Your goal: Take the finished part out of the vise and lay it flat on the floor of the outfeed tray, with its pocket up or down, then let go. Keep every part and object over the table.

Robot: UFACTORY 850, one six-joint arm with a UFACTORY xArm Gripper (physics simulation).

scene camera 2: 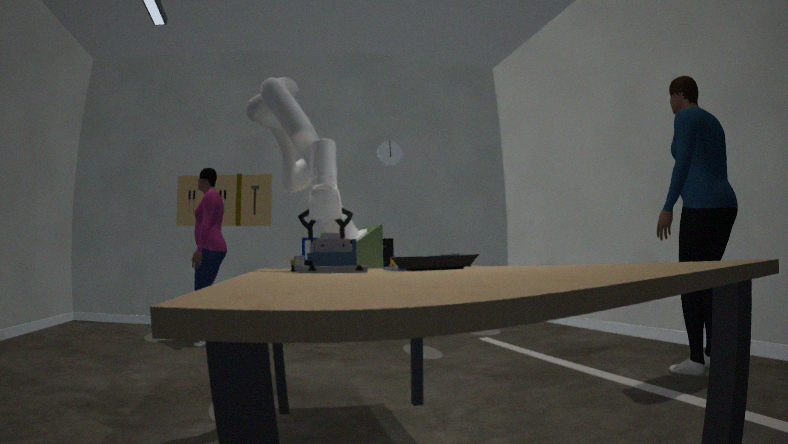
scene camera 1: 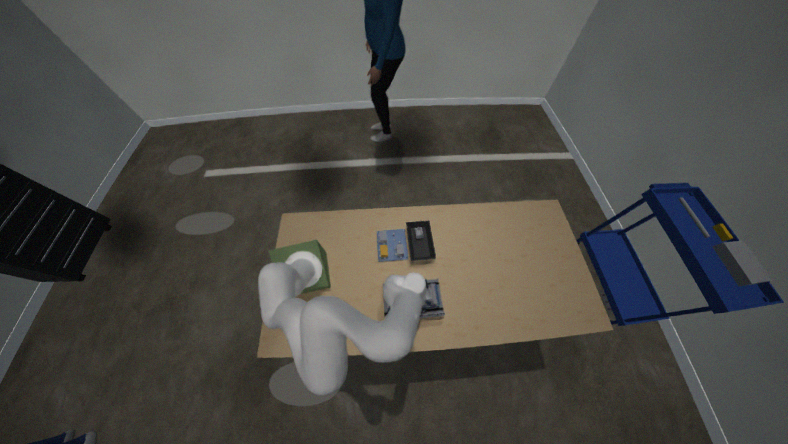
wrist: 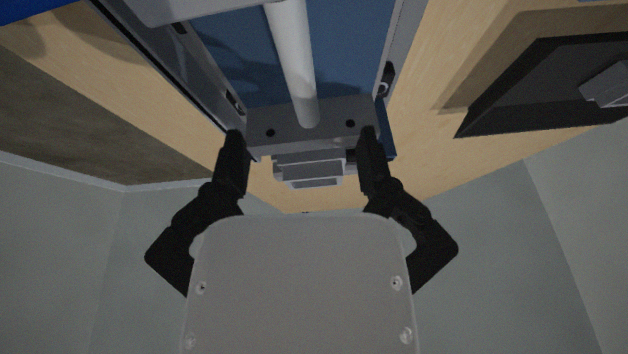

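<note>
The grey vise stands on the table with its blue bed. The finished part, a grey block with a rectangular pocket, sits at the jaw, its top a little above the vise in the scene camera 2 view. My gripper is open and empty, pointing down, with one finger on each side of the part. Finger contact with the part or jaw cannot be told. The arm hides the gripper in the scene camera 1 view. The black outfeed tray holds another grey part.
A blue plate with a yellow block and grey pieces lies beside the tray. A dark blue bar stands close by the right-hand finger in the wrist view. The green base block is under the arm. A blue cart stands beyond the table.
</note>
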